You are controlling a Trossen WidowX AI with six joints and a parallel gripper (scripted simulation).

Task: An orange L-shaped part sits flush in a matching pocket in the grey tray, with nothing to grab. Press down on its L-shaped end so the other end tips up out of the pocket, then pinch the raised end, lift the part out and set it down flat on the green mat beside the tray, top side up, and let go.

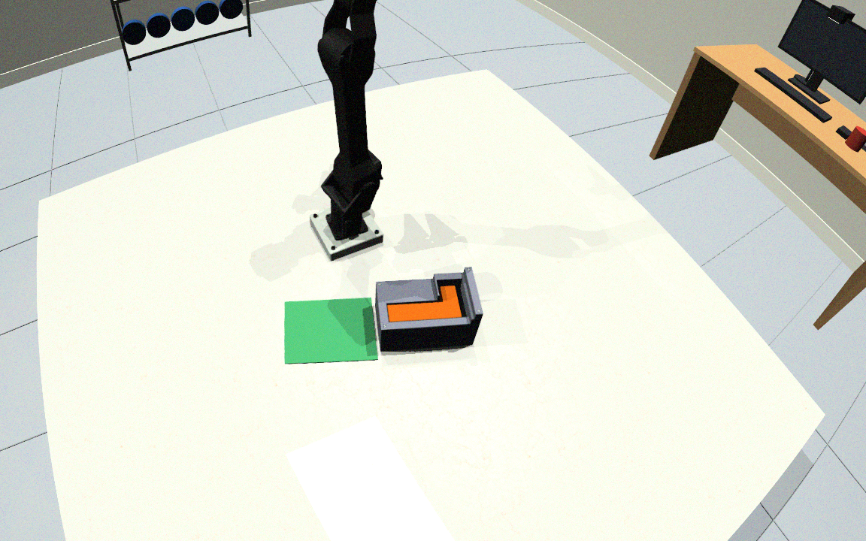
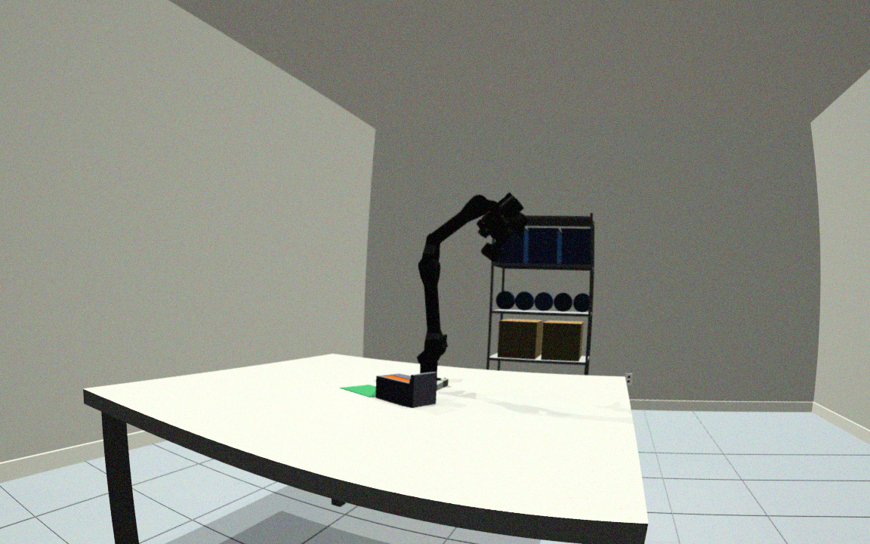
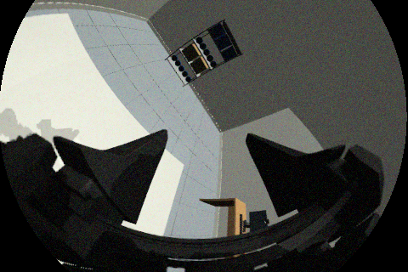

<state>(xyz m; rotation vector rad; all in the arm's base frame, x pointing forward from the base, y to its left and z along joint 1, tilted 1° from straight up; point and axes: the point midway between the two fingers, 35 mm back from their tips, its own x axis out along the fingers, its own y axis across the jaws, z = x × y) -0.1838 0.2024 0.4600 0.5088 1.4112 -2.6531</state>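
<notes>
My gripper tip is now 450 mm short of the orange L-shaped part, 150 mm to the left of it and 430 mm above it. Round my gripper tip: green mat (400 mm ahead, 300 mm to the right, 490 mm below).
</notes>
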